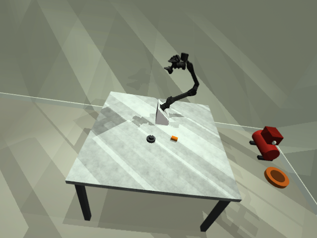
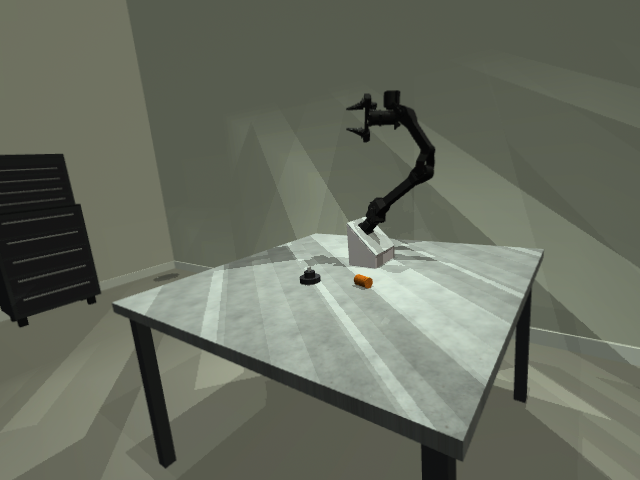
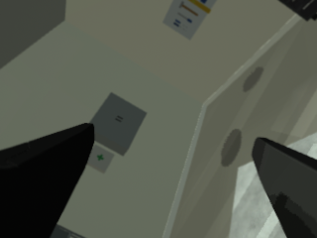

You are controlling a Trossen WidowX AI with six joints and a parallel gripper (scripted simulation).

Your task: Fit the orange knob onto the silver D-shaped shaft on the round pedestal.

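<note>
My gripper tip is 610 mm above the orange knob, 260 mm short of it and 190 mm to the right of it. From my gripper tip the other things lie so: pedestal: 600 mm below, 290 mm ahead, 50 mm to the right.
</note>
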